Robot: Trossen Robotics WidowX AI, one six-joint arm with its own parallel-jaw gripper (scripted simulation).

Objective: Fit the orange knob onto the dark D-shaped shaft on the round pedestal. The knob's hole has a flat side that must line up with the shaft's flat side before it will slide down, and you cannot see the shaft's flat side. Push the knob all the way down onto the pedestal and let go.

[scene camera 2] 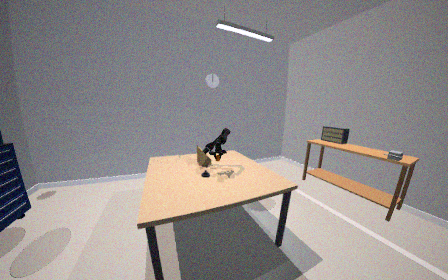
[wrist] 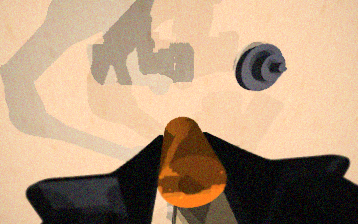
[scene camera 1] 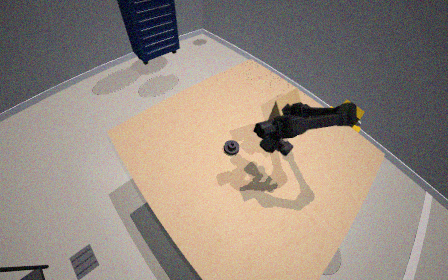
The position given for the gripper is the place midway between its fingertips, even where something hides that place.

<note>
The gripper (wrist: 183, 137) carries an orange knob (wrist: 190, 175). Further things: a pedestal (wrist: 260, 67).
</note>
